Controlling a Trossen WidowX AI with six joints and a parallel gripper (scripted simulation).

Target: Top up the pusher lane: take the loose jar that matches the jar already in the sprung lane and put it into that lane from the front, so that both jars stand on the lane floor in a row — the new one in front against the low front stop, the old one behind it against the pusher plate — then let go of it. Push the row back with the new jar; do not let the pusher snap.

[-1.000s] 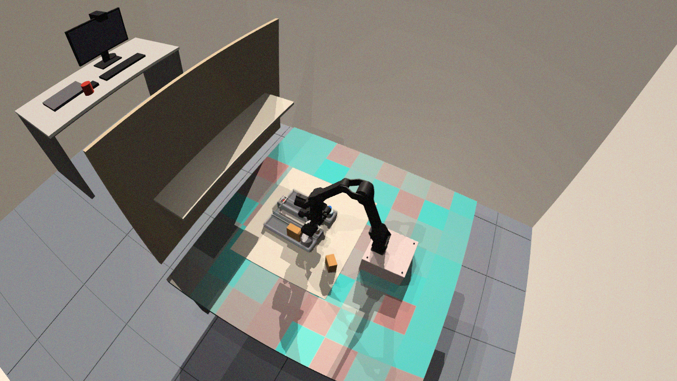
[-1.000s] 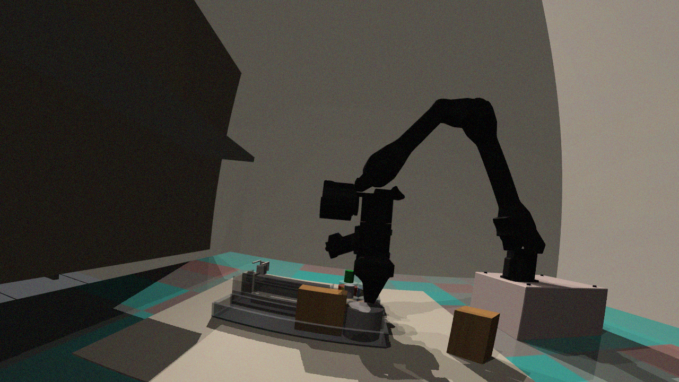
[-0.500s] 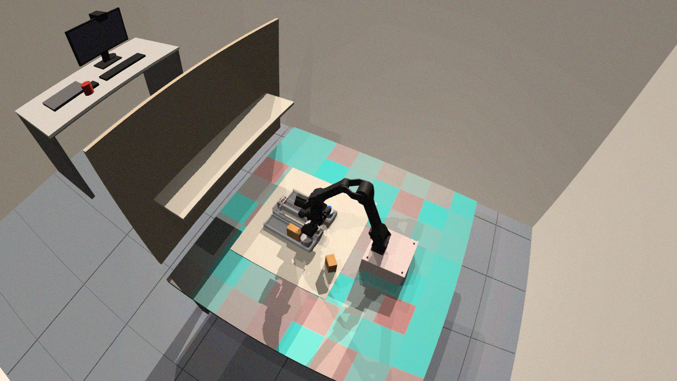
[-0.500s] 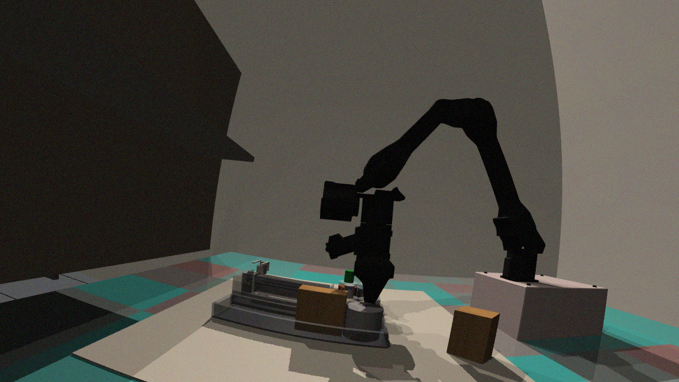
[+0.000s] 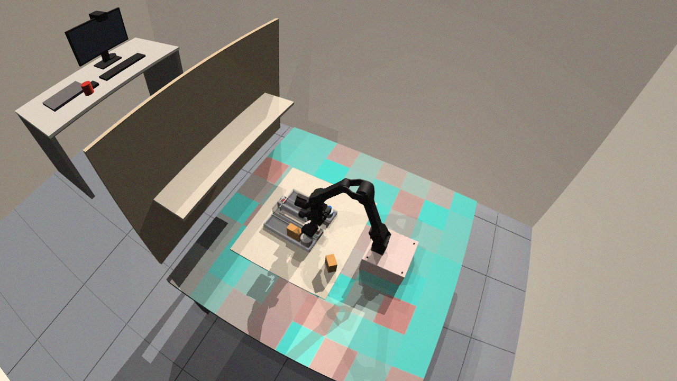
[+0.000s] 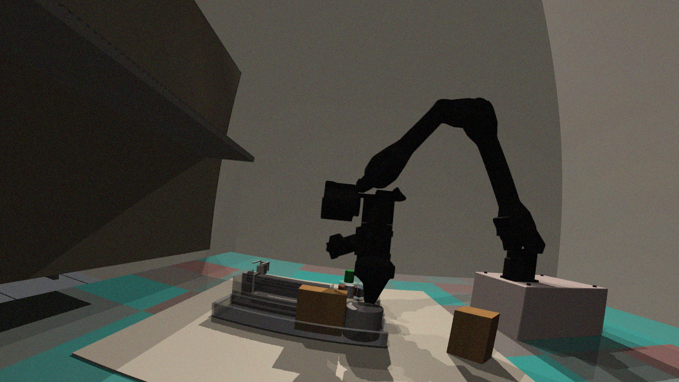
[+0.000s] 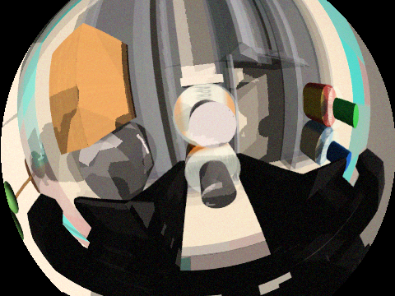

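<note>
My gripper tip is 80 mm to the right of the grey cylinder and 10 mm short of it. From my gripper tip the other things lie so: orange box 80 mm ahead, 70 mm to the left, 10 mm above; grey lane rack 140 mm ahead, 30 mm to the right, 10 mm below.
</note>
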